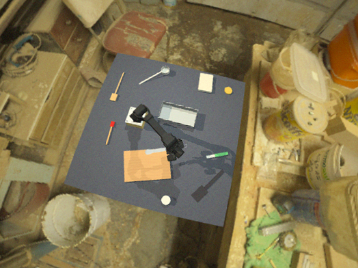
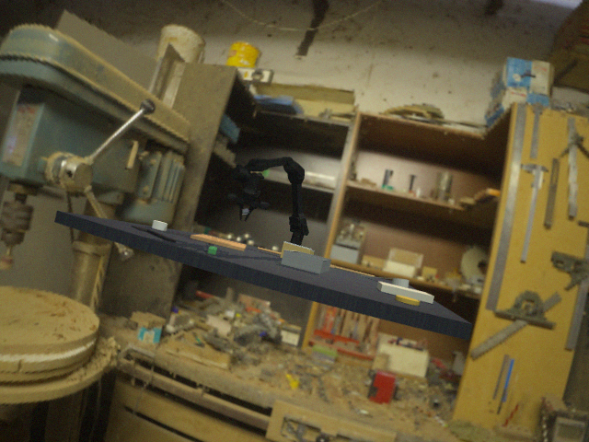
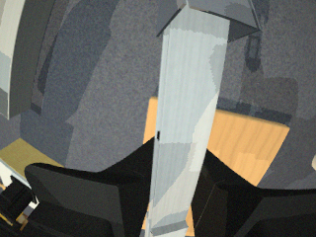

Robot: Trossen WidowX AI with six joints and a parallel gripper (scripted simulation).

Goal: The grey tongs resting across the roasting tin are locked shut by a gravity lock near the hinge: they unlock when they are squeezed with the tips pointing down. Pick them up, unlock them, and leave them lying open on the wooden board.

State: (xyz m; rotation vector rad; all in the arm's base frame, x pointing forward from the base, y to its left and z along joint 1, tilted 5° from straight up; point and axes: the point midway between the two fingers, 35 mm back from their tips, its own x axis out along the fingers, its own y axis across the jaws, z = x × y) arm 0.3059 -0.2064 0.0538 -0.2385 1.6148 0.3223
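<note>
Now: gripper tip 16 cm past the wooden board, 13 cm to the left of it and 12 cm above it. The rest, counted from my gripper tip: black spatula: 33 cm ahead, 21 cm to the right, 13 cm below; then white puck: 37 cm to the right, 11 cm below, 4 cm ahead; then grey roasting tin: 32 cm to the left, 10 cm below, 1 cm ahead.
</note>
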